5 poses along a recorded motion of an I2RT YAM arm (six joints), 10 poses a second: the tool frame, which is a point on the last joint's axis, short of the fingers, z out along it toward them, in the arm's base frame.
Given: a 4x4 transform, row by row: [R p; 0 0 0 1], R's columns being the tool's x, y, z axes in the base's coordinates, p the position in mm. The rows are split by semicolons.
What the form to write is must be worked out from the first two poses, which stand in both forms.
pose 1, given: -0.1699 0.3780 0.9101 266.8; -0.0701 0.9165 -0.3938 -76.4; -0.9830 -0.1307 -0.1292 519.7; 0 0 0 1
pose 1, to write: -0.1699 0.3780 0.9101 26.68; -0.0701 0.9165 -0.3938 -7.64; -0.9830 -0.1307 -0.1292 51.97; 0 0 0 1
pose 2, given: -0.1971 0.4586 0.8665 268.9; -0.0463 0.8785 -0.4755 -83.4; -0.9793 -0.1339 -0.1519 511.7; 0 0 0 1
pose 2, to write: -0.1971 0.4586 0.8665 26.89; -0.0463 0.8785 -0.4755 -8.34; -0.9793 -0.1339 -0.1519 51.17; 0 0 0 1
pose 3, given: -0.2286 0.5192 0.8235 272.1; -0.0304 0.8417 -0.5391 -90.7; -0.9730 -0.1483 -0.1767 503.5; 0 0 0 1
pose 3, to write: -0.2286 0.5192 0.8235 27.21; -0.0304 0.8417 -0.5391 -9.07; -0.9730 -0.1483 -0.1767 50.35; 0 0 0 1
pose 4, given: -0.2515 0.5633 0.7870 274.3; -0.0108 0.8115 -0.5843 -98.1; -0.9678 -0.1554 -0.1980 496.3; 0 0 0 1
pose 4, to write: -0.2515 0.5633 0.7870 27.43; -0.0108 0.8115 -0.5843 -9.81; -0.9678 -0.1554 -0.1980 49.63; 0 0 0 1
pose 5, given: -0.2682 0.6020 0.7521 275.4; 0.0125 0.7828 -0.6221 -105.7; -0.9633 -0.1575 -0.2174 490.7; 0 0 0 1
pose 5, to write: -0.2682 0.6020 0.7521 27.54; 0.0125 0.7828 -0.6221 -10.57; -0.9633 -0.1575 -0.2174 49.07; 0 0 0 1
